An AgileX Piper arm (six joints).
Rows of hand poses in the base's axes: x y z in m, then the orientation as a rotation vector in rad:
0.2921, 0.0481, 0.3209, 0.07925, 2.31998, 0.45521
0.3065, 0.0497, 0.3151, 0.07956, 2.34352, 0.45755
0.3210, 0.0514, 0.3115, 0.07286, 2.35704, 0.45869
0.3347, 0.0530, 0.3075, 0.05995, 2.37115, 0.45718
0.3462, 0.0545, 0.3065, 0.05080, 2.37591, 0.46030
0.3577, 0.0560, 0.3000, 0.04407, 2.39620, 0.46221
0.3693, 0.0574, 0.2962, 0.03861, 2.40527, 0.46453
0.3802, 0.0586, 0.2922, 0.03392, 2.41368, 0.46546
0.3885, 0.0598, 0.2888, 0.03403, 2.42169, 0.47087
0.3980, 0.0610, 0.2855, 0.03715, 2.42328, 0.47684
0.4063, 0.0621, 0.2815, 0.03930, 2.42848, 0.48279
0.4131, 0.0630, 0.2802, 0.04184, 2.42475, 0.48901
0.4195, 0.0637, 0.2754, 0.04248, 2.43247, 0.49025
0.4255, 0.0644, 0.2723, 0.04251, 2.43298, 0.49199
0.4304, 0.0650, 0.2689, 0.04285, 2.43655, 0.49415
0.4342, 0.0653, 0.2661, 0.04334, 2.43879, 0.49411
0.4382, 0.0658, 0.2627, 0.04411, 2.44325, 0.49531
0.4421, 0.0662, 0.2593, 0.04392, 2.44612, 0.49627
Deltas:
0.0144, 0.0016, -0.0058, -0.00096, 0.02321, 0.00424
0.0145, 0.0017, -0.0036, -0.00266, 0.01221, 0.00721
0.0137, 0.0016, -0.0040, -0.00634, 0.01153, 0.01084
0.0115, 0.0015, -0.0010, -0.00086, 0.00360, 0.00813
0.0115, 0.0015, -0.0065, -0.00295, 0.01897, 0.00837
0.0116, 0.0014, -0.0038, -0.00091, 0.00830, 0.00589
0.0109, 0.0012, -0.0040, -0.00161, 0.00761, 0.00483
0.0083, 0.0012, -0.0034, 0.00285, 0.00851, 0.00264
0.0095, 0.0012, -0.0033, 0.00483, 0.00279, -0.00029
0.0083, 0.0011, -0.0040, 0.00410, 0.00616, 0.00094
0.0068, 0.0009, -0.0013, 0.00553, -0.00241, -0.00064
0.0064, 0.0007, -0.0048, 0.00004, 0.00776, 0.00111
0.0060, 0.0007, -0.0031, 0.00118, 0.00073, 0.00054
0.0049, 0.0006, -0.0034, 0.00115, 0.00381, 0.00092
0.0038, 0.0003, -0.0028, -0.00020, 0.00224, 0.00000
0.0040, 0.0005, -0.0034, 0.00046, 0.00461, 0.00050
0.0039, 0.0004, -0.0034, 0.00026, 0.00288, 0.00085

